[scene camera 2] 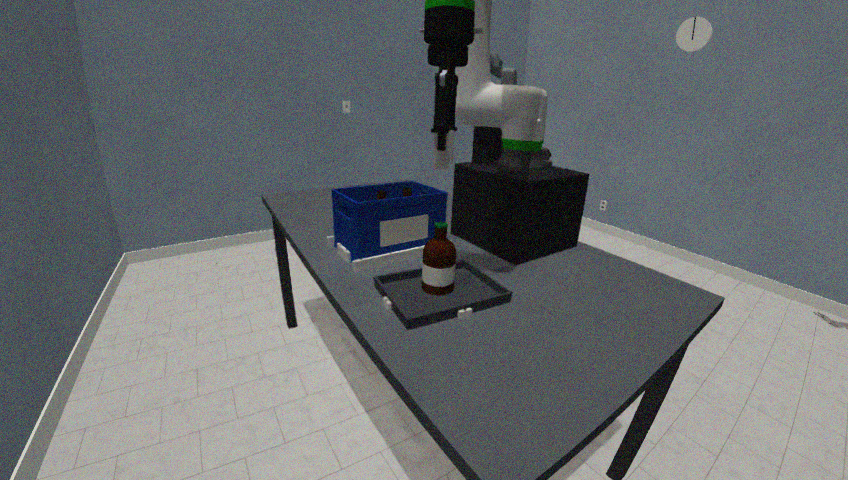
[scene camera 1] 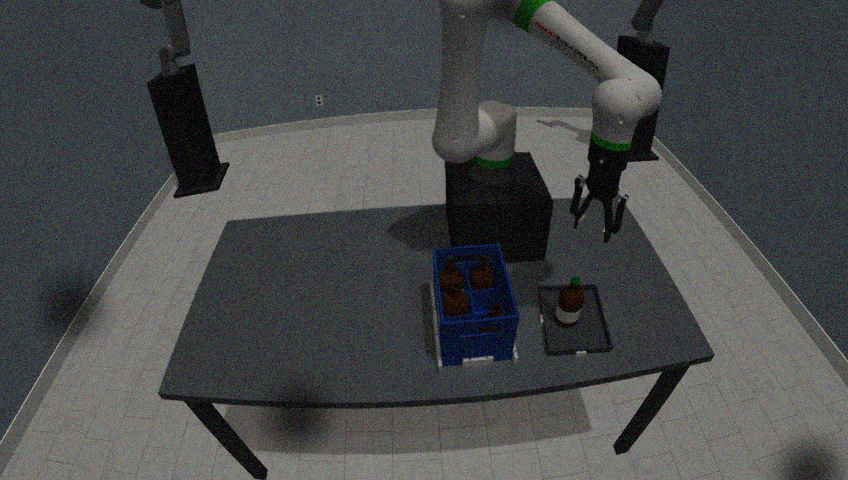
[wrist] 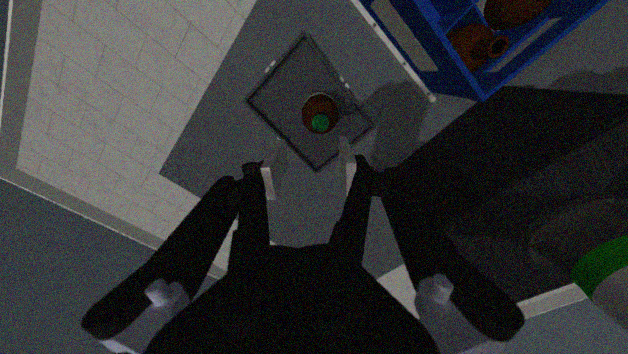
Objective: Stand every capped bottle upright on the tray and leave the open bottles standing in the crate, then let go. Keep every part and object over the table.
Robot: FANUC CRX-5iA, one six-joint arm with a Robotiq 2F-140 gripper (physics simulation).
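Places are measured from the arm's base along level axes (x right, y ahead, z up), in metres.
Pixels of known places: gripper, fingertip midpoint: [scene camera 2: 443,165] [scene camera 1: 588,245] [wrist: 312,150]; arm's base at its link origin: [scene camera 2: 519,167] [scene camera 1: 492,174] [wrist: 574,231].
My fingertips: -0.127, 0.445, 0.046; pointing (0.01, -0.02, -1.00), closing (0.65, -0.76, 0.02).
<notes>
For each thing: its top centre in the pictures, then the offset to it from my fingertips, as dx, dy, dz. "spot": a spot on its surface instead. Level surfaces: height alone.
- amber bottle at its top centre: [wrist: 320,123] [scene camera 2: 441,223] [scene camera 1: 576,280] +0.007, -0.008, -0.126
- black tray at a spot on its surface: [scene camera 2: 416,306] [wrist: 279,97] [scene camera 1: 588,339] spot: -0.031, +0.083, -0.281
- blue crate at its top centre: [scene camera 1: 473,280] [scene camera 2: 388,190] +0.283, -0.056, -0.111
- small brown part at a spot on its surface: [scene camera 1: 495,309] spot: +0.250, +0.043, -0.123
- table at its surface level: dz -0.286
An amber bottle [scene camera 1: 569,304] [scene camera 2: 438,252] [wrist: 311,106] with a green cap and white label stands upright on the black tray [scene camera 1: 587,336] [scene camera 2: 416,306] [wrist: 282,95]. The blue crate [scene camera 1: 479,343] [scene camera 2: 363,228] holds amber bottles; its corner also shows in the wrist view [wrist: 452,85]. Two rear bottles [scene camera 1: 451,278] [scene camera 1: 482,276] and a front-left one [scene camera 1: 456,304] stand in it. A small brown part [scene camera 1: 495,309] shows at front right, mostly hidden. One bottle [wrist: 470,47] shows an open mouth. My gripper [scene camera 1: 591,232] [scene camera 2: 441,157] [wrist: 312,150] is partly open and empty, high above the table behind the tray.
The black robot pedestal [scene camera 1: 496,228] [scene camera 2: 517,208] stands on the table [scene camera 1: 321,297] [scene camera 2: 565,356] behind the crate. White locating strips [scene camera 1: 436,333] [scene camera 2: 386,260] edge the crate's base. Small white clips [scene camera 2: 465,311] border the tray, which lies beside the crate.
</notes>
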